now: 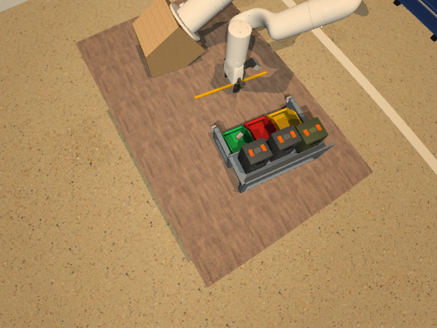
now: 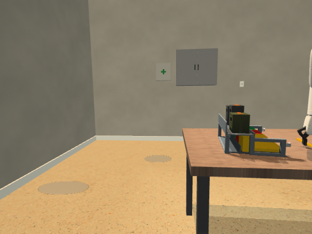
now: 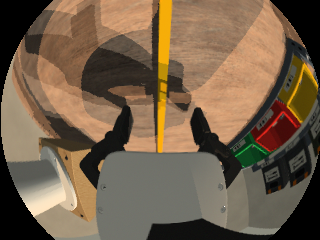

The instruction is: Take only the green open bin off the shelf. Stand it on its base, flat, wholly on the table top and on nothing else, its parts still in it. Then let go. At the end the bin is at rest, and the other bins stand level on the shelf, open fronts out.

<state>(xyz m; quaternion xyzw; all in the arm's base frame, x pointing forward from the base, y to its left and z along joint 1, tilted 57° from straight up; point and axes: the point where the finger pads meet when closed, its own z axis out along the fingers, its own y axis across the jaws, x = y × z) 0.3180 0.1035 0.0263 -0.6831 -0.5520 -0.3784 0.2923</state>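
Right now my hand is 2 cm above the yellow rod. From my hand the other things lie so: yellow bin (32 cm ahead, 8 cm to the left, 2 cm above); red bin (30 cm ahead, 3 cm to the right, 2 cm above); green open bin (30 cm ahead, 14 cm to the right, 2 cm above).
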